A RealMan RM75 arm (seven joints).
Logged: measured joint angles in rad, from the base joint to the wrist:
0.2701 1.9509 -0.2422 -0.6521 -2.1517 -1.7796 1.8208
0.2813 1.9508 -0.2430 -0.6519 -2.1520 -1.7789 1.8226
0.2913 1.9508 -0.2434 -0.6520 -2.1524 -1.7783 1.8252
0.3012 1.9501 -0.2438 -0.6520 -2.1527 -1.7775 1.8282
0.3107 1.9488 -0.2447 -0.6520 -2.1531 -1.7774 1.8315
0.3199 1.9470 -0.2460 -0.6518 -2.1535 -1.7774 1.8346
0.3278 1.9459 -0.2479 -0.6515 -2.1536 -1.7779 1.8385
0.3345 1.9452 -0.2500 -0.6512 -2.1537 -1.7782 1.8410
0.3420 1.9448 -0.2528 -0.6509 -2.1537 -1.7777 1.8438
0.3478 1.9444 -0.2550 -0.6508 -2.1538 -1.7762 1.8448
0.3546 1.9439 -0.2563 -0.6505 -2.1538 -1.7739 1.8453
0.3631 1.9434 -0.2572 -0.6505 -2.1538 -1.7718 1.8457
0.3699 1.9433 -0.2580 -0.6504 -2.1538 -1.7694 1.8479
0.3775 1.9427 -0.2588 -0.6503 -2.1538 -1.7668 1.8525
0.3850 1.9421 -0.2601 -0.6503 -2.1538 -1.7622 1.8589
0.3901 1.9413 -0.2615 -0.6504 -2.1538 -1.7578 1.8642
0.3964 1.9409 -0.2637 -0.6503 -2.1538 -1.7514 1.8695
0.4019 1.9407 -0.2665 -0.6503 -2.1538 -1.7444 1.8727
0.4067 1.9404 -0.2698 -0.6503 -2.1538 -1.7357 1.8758
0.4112 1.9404 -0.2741 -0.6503 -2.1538 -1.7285 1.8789
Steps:
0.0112 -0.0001 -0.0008 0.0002 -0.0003 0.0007 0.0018
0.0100 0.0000 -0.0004 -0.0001 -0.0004 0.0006 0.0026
0.0099 -0.0007 -0.0004 0.0000 -0.0003 0.0008 0.0030
0.0095 -0.0013 -0.0009 0.0000 -0.0004 0.0001 0.0033
0.0092 -0.0018 -0.0013 0.0002 -0.0004 0.0000 0.0031
0.0079 -0.0011 -0.0019 0.0003 -0.0001 -0.0005 0.0039
0.0067 -0.0007 -0.0021 0.0003 -0.0001 -0.0003 0.0025
0.0075 -0.0004 -0.0028 0.0003 0.0000 0.0005 0.0028
0.0058 -0.0004 -0.0022 0.0001 -0.0001 0.0015 0.0010
0.0068 -0.0005 -0.0013 0.0003 0.0000 0.0023 0.0005
0.0085 -0.0005 -0.0009 0.0000 0.0000 0.0021 0.0004
0.0068 -0.0001 -0.0008 0.0001 0.0000 0.0024 0.0022
0.0076 -0.0006 -0.0008 0.0001 0.0000 0.0026 0.0046
0.0075 -0.0006 -0.0013 0.0000 0.0000 0.0046 0.0064
0.0051 -0.0008 -0.0014 -0.0001 0.0000 0.0044 0.0053
0.0063 -0.0004 -0.0022 0.0001 0.0000 0.0064 0.0053
0.0055 -0.0002 -0.0028 0.0000 0.0000 0.0070 0.0032
0.0048 -0.0003 -0.0033 0.0000 0.0000 0.0087 0.0031
0.0045 0.0000 -0.0043 0.0000 0.0000 0.0072 0.0031

